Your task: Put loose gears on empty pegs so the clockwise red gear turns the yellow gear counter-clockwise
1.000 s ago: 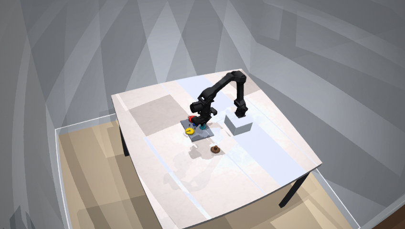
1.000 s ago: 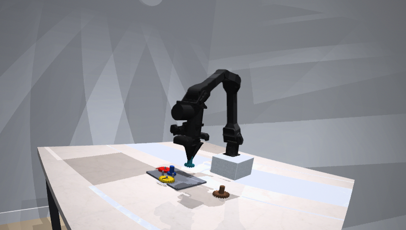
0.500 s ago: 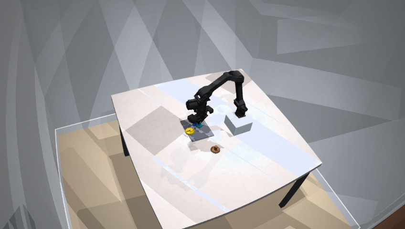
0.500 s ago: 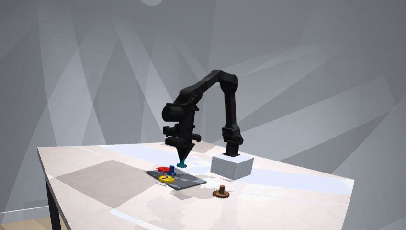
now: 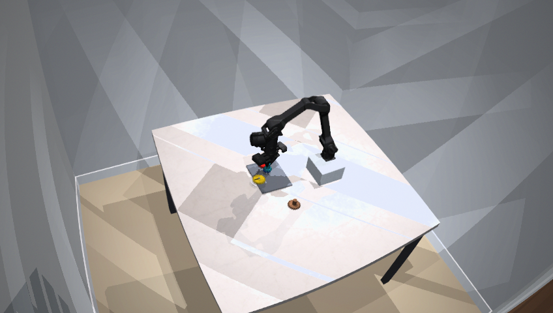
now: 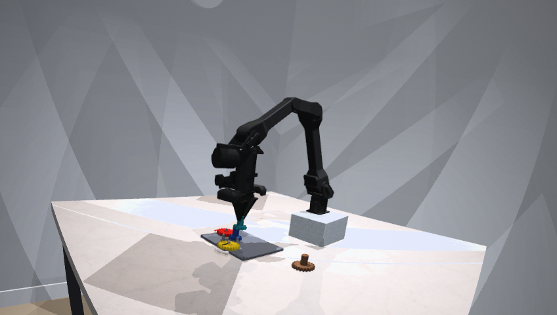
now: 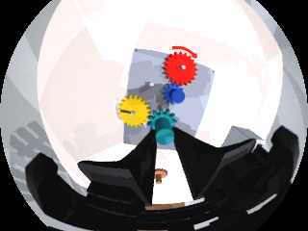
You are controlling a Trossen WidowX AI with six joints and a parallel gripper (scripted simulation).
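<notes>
Right now my gripper tip is 2 cm past the blue gear, 4 cm to the left of it and 6 cm above it. The rest, counted from my gripper tip: yellow gear: 5 cm ahead, 1 cm to the left, 7 cm below; then teal gear: 1 cm below; then grey board: 2 cm behind, 1 cm to the right, 8 cm below.
</notes>
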